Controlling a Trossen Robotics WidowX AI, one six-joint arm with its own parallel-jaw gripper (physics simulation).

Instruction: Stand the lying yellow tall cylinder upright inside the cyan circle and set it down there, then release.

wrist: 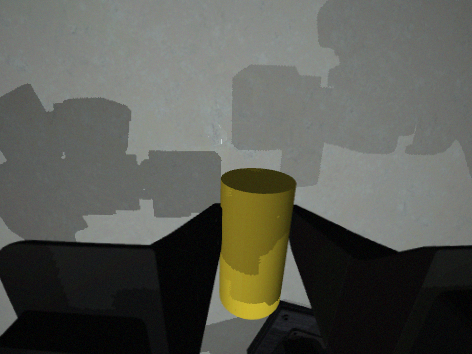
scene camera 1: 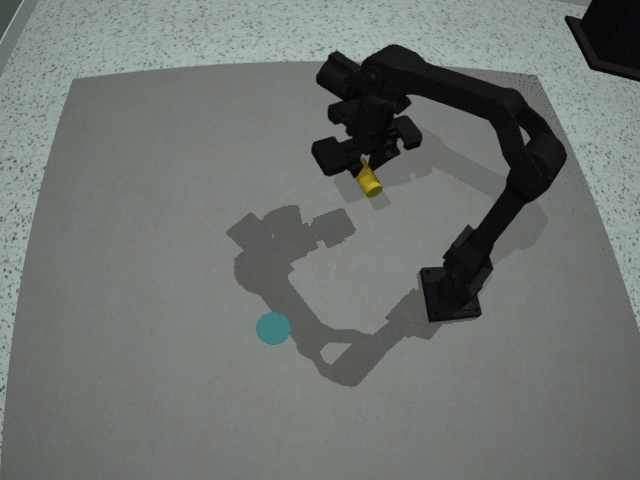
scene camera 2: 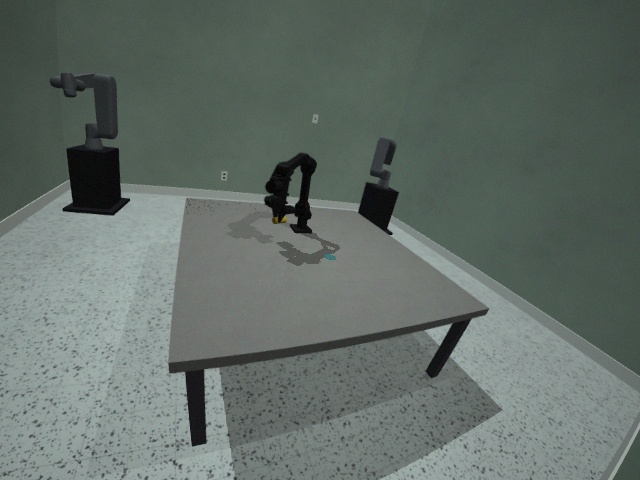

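Seen in the pictures: gripper, fingertip midpoint: (wrist: 254,212) (scene camera 1: 361,173) (scene camera 2: 276,221); arm's base at its link origin: (wrist: 299,349) (scene camera 1: 454,293) (scene camera 2: 301,226).
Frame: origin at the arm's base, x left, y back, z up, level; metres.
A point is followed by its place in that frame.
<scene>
The yellow tall cylinder (scene camera 1: 370,183) @(z 0.113, x -0.152, y -0.176 m) (scene camera 2: 279,220) (wrist: 254,235) @(z 0.113, x -0.188, y -0.189 m) is held on its side between the two fingertips, its long axis roughly level. My gripper (scene camera 1: 364,164) @(z 0.093, x -0.188, y -0.187 m) (wrist: 254,212) @(z 0.093, x -0.188, y -0.187 m) is shut on it, with one finger on each side, and holds it above the table; its shadow lies apart from it in the wrist view. The cyan circle (scene camera 1: 273,328) @(z -0.014, x 0.075, y -0.328 m) (scene camera 2: 330,256) @(z -0.014, x 0.077, y -0.324 m) is flat on the table, well away from the gripper, toward the lower left in scene camera 1. The circle does not show in the wrist view.
The arm's base plate (scene camera 1: 434,308) @(z 0.004, x 0.032, y -0.043 m) (scene camera 2: 300,228) @(z 0.003, x -0.015, y -0.033 m) (wrist: 265,334) @(z 0.000, x -0.006, y -0.056 m) stands on the grey table (scene camera 1: 155,403) @(z -0.015, x 0.230, y -0.524 m) (scene camera 2: 310,304) @(z -0.015, x -0.124, y -0.693 m). Shadows of the arm lie across the table, one reaching the circle's edge. Two other grey arms on black pedestals (scene camera 2: 94,178) (scene camera 2: 377,206) stand on the floor beyond the table.
</scene>
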